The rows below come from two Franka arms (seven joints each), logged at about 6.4 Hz.
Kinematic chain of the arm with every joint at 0, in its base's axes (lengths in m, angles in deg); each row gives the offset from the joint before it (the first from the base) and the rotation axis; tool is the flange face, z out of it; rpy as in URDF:
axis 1: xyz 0 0 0.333 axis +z
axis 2: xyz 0 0 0 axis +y
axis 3: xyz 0 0 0.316 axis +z
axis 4: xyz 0.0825 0 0 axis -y
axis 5: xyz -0.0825 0 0.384 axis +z
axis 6: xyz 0 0 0 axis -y
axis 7: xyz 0.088 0 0 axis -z
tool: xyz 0 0 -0.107 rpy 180 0 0
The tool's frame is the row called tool.
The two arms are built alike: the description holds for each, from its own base.
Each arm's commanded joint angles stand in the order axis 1, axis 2, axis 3, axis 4, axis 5, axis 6, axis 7.
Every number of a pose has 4 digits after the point.
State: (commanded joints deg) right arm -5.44 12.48 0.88 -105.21 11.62 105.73 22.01; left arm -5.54 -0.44 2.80 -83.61 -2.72 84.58 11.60
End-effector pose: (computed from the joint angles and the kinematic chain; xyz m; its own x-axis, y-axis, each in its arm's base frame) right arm 0.5912 -0.0316 0.3969 0.8335 -0.4849 -0.2649 -0.5219 -0.8484 -0.0888; left arm 0.5413 -0.0312 0.6725 0.9672 -0.2518 0.0338 -0.2530 -0.9666 0.0416
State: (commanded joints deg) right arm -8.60 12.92 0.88 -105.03 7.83 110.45 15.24; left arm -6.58 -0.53 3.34 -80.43 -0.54 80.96 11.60
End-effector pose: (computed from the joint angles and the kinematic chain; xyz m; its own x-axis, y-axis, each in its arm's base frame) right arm 0.5983 -0.0720 0.3985 0.8886 -0.4294 -0.1614 -0.4459 -0.8911 -0.0843; left arm 0.5322 -0.0311 0.6930 0.9661 -0.2575 0.0201 -0.2577 -0.9662 0.0059
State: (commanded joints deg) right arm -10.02 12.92 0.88 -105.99 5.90 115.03 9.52; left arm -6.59 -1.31 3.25 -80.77 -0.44 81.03 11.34
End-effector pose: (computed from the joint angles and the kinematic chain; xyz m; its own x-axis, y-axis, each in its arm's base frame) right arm 0.6010 -0.0909 0.3967 0.9293 -0.3597 -0.0842 -0.3661 -0.9271 -0.0806; left arm 0.5277 -0.0312 0.6976 0.9666 -0.2545 0.0286 -0.2547 -0.9670 0.0033
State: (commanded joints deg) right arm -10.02 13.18 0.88 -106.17 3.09 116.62 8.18; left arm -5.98 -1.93 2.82 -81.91 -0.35 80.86 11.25
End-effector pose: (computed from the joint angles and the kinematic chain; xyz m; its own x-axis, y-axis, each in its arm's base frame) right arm 0.6030 -0.0944 0.3946 0.9457 -0.3205 -0.0549 -0.3229 -0.9454 -0.0431; left arm 0.5244 -0.0291 0.6940 0.9682 -0.2498 0.0165 -0.2499 -0.9683 0.0045
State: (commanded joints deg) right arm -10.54 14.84 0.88 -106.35 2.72 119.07 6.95; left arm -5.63 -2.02 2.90 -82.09 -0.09 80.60 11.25
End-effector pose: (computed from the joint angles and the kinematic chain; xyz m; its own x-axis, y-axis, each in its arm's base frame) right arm 0.6075 -0.1015 0.3789 0.9504 -0.3079 -0.0426 -0.3096 -0.9500 -0.0397; left arm 0.5238 -0.0245 0.6930 0.9703 -0.2418 0.0097 -0.2419 -0.9703 0.0015
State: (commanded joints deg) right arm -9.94 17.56 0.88 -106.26 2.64 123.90 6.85; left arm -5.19 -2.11 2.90 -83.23 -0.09 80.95 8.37
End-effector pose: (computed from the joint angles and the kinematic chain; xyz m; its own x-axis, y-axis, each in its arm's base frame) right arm 0.6195 -0.0975 0.3574 0.9541 -0.2993 -0.0043 -0.2992 -0.9532 -0.0427; left arm 0.5248 -0.0205 0.6853 0.9827 -0.1853 -0.0025 -0.1853 -0.9827 0.0038
